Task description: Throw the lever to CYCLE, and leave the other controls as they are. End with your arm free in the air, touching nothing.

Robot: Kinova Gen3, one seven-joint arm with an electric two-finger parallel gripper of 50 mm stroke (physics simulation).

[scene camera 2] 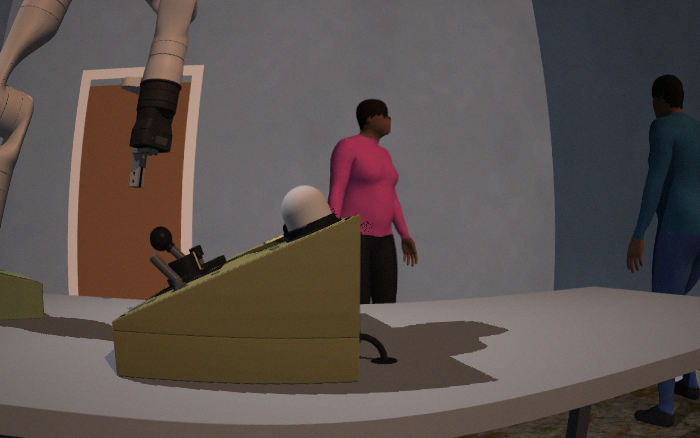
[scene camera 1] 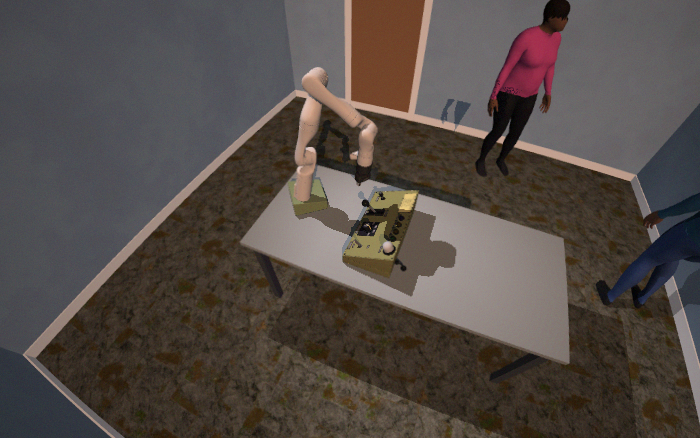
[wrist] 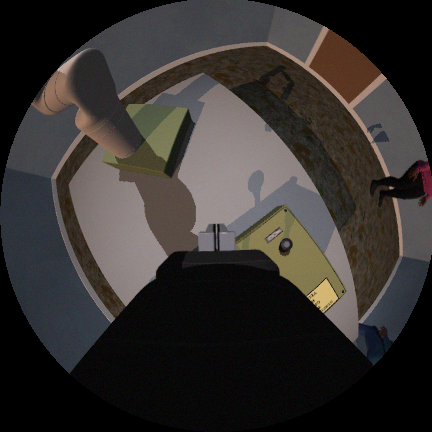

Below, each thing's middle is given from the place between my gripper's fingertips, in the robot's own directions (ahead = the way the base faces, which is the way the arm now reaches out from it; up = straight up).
Labels:
My gripper is now 190 mm short of the olive console (scene camera 2: 287,311), 120 mm to the left of it and 130 mm above it.

